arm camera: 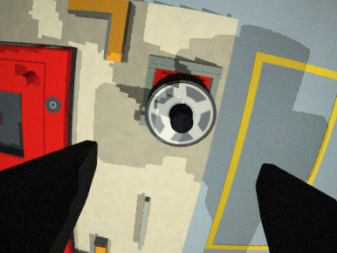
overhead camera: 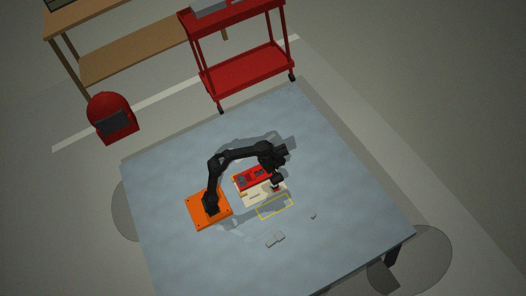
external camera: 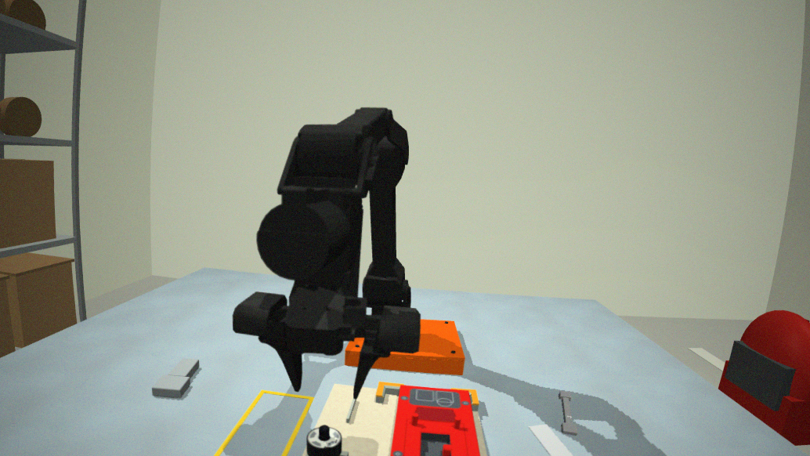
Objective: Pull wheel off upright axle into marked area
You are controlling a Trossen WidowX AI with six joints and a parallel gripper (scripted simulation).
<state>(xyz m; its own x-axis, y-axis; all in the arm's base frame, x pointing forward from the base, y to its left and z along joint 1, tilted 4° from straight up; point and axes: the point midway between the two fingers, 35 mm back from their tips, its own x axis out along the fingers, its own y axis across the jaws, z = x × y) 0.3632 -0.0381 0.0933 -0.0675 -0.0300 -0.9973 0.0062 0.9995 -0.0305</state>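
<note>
Now: gripper tip 70 mm above the wheel. The rest, counted from my gripper tip: small bar 160 mm behind, 350 mm to the left, 100 mm below.
</note>
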